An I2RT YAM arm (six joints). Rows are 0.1 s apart.
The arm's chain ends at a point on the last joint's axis. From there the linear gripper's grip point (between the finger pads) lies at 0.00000 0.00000 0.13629 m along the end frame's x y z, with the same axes.
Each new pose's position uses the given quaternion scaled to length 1; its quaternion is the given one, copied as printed.
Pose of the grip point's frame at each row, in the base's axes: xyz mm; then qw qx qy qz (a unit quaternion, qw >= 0):
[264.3, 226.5, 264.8, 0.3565, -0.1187, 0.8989, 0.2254]
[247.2, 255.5, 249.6, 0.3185, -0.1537, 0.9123, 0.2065]
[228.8, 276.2, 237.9, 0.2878, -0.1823, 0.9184, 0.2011]
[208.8, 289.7, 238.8, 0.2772, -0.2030, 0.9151, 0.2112]
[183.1, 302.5, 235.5, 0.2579, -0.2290, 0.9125, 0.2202]
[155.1, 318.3, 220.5, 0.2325, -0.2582, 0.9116, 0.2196]
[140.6, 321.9, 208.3, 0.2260, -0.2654, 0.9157, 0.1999]
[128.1, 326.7, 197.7, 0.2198, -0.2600, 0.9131, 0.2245]
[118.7, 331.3, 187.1, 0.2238, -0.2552, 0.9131, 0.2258]
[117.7, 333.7, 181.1, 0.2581, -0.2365, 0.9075, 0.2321]
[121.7, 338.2, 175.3, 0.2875, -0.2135, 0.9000, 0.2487]
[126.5, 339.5, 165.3, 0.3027, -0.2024, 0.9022, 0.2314]
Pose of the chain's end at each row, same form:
[184.2, 159.7, 352.6, 0.3565, -0.1187, 0.8989, 0.2254]
[176.6, 190.8, 346.6, 0.3185, -0.1537, 0.9123, 0.2065]
[166.7, 211.6, 340.6, 0.2878, -0.1823, 0.9184, 0.2011]
[151.3, 221.7, 342.0, 0.2772, -0.2030, 0.9151, 0.2112]
[132.7, 231.6, 340.4, 0.2579, -0.2290, 0.9125, 0.2202]
[112.8, 247.4, 328.9, 0.2325, -0.2582, 0.9116, 0.2196]
[98.7, 255.7, 319.8, 0.2260, -0.2654, 0.9157, 0.1999]
[89.3, 255.3, 307.1, 0.2198, -0.2600, 0.9131, 0.2245]
[78.7, 259.5, 295.8, 0.2238, -0.2552, 0.9131, 0.2258]
[68.8, 259.6, 284.5, 0.2581, -0.2365, 0.9075, 0.2321]
[65.6, 260.5, 272.2, 0.2875, -0.2135, 0.9000, 0.2487]
[64.8, 265.9, 262.0, 0.3027, -0.2024, 0.9022, 0.2314]

